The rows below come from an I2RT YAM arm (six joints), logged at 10 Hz.
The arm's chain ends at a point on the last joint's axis. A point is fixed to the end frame.
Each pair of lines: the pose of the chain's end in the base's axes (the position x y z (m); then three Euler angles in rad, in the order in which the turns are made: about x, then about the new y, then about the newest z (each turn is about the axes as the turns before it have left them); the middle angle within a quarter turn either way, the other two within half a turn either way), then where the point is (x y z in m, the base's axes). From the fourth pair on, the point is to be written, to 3 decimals.
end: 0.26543 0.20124 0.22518 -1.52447 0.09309 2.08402
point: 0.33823 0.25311 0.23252
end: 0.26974 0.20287 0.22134 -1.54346 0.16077 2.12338
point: 0.34604 0.24988 0.22489
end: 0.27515 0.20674 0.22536 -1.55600 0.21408 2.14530
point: 0.35388 0.24968 0.22677
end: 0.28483 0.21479 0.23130 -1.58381 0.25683 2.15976
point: 0.365 0.254 0.231
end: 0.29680 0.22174 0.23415 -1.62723 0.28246 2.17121
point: 0.378 0.259 0.231
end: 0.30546 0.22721 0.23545 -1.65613 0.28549 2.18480
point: 0.387 0.264 0.230
